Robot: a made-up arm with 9 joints. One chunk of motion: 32 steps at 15 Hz.
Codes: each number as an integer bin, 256 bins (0 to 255) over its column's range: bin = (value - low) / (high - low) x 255, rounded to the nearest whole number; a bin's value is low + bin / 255 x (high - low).
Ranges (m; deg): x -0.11..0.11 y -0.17..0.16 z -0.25..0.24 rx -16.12..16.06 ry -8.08..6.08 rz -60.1..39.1
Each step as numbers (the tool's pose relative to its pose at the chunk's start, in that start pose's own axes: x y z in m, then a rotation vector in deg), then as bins.
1 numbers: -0.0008 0.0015 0.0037 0.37 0.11 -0.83
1 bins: 127 133 132 131 147 152
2 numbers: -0.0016 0.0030 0.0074 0.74 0.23 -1.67
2 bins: 126 134 134 134 150 150
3 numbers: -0.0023 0.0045 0.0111 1.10 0.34 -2.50
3 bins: 125 135 136 136 152 148
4 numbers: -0.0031 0.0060 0.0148 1.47 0.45 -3.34
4 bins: 124 136 138 139 154 146
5 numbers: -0.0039 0.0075 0.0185 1.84 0.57 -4.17
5 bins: 123 137 140 142 156 144
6 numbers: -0.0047 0.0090 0.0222 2.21 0.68 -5.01
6 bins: 122 138 142 145 158 142
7 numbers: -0.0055 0.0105 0.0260 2.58 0.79 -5.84
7 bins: 121 139 144 148 160 139
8 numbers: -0.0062 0.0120 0.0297 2.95 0.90 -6.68
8 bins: 120 141 146 151 162 137
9 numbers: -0.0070 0.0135 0.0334 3.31 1.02 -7.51
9 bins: 119 142 147 154 164 135
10 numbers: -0.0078 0.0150 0.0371 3.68 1.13 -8.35
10 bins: 118 143 149 157 166 133
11 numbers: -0.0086 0.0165 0.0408 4.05 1.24 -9.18
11 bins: 118 144 151 160 168 131
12 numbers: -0.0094 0.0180 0.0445 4.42 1.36 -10.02
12 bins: 117 145 153 163 170 129
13 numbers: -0.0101 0.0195 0.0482 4.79 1.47 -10.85
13 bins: 116 146 155 166 172 127
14 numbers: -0.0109 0.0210 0.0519 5.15 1.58 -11.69
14 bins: 115 148 157 169 174 124
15 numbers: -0.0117 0.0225 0.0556 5.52 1.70 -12.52
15 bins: 114 149 159 171 176 122
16 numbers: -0.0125 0.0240 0.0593 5.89 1.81 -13.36
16 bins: 113 150 161 174 178 120
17 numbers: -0.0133 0.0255 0.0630 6.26 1.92 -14.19
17 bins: 112 151 163 177 180 118
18 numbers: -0.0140 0.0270 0.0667 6.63 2.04 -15.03
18 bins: 111 152 165 180 182 116
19 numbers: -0.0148 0.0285 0.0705 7.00 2.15 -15.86
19 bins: 110 153 167 183 184 114
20 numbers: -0.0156 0.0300 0.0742 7.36 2.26 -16.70
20 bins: 109 155 169 186 186 112
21 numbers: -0.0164 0.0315 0.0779 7.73 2.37 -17.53
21 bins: 108 156 171 189 188 109
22 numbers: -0.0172 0.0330 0.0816 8.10 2.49 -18.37
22 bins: 108 157 173 192 190 107
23 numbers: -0.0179 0.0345 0.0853 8.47 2.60 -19.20
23 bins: 107 158 174 195 192 105
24 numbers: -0.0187 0.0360 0.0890 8.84 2.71 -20.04
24 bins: 106 159 176 198 194 103
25 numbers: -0.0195 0.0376 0.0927 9.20 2.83 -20.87
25 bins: 105 160 178 201 196 101
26 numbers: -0.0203 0.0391 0.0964 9.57 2.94 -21.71
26 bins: 104 162 180 204 198 99
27 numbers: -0.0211 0.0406 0.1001 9.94 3.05 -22.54
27 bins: 103 163 182 207 200 97
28 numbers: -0.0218 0.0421 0.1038 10.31 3.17 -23.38
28 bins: 102 164 184 209 203 94
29 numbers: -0.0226 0.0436 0.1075 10.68 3.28 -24.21
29 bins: 101 165 186 212 205 92
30 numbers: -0.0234 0.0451 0.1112 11.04 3.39 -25.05
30 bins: 100 166 188 215 207 90
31 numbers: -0.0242 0.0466 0.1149 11.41 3.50 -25.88
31 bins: 99 167 190 218 209 88
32 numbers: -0.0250 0.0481 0.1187 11.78 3.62 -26.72
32 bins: 99 169 192 221 211 86
